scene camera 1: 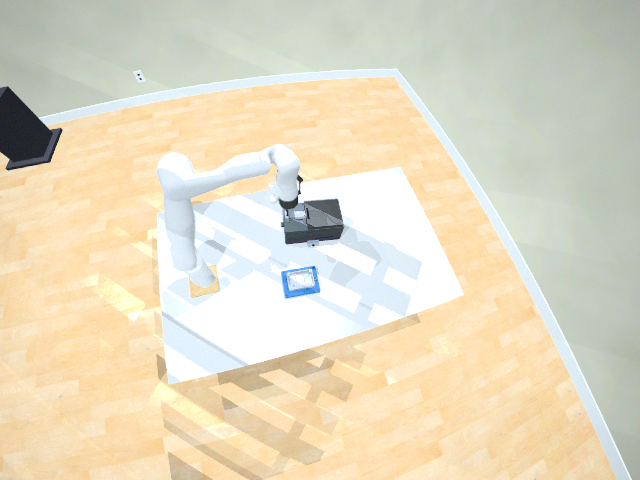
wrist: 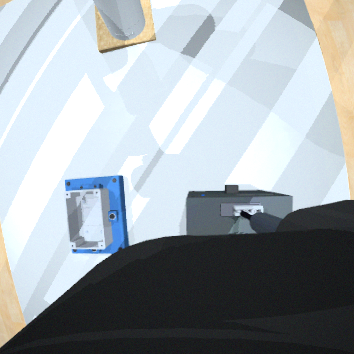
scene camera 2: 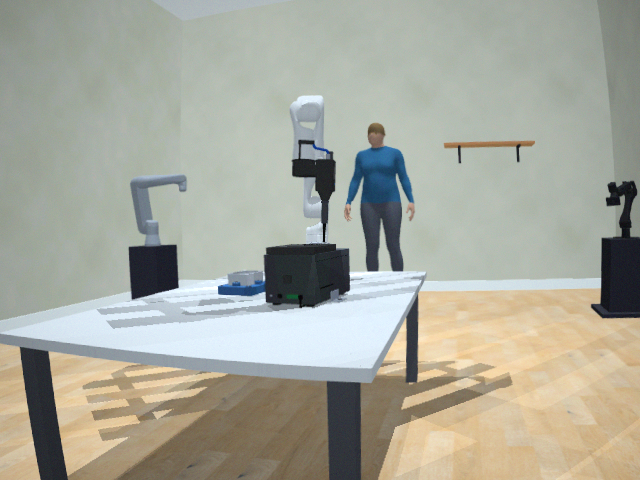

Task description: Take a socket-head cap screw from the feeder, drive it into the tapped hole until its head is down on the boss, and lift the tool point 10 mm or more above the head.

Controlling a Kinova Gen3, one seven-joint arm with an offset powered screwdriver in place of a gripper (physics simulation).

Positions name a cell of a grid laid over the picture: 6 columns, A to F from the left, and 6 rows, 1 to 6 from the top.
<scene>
In view: a blue fixture plate (wrist: B4).
</scene>
